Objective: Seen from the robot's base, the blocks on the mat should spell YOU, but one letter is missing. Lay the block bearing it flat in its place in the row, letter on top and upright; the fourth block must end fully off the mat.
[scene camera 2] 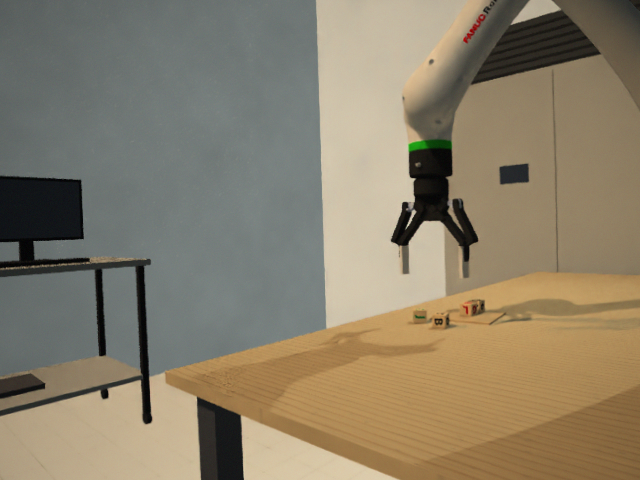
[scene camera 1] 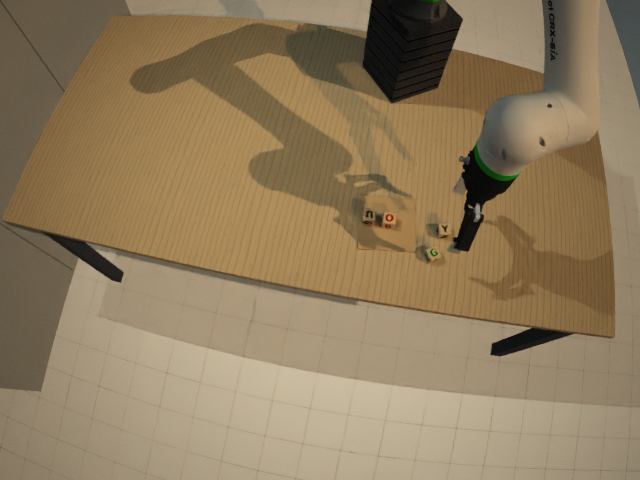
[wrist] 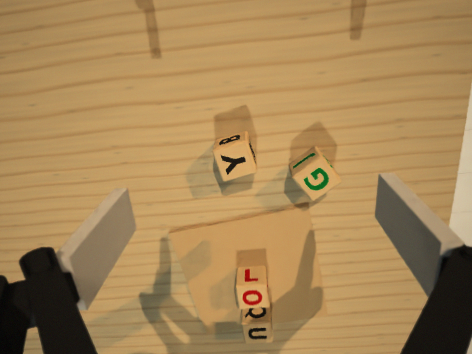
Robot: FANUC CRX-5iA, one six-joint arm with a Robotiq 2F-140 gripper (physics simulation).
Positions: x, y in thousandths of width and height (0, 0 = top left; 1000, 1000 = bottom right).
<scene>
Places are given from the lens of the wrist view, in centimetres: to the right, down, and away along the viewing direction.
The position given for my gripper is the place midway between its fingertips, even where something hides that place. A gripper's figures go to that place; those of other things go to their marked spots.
my gripper (wrist: 533, 572): 1, 2, 19
red O block (wrist: 533, 809): 2, 10, 31
</scene>
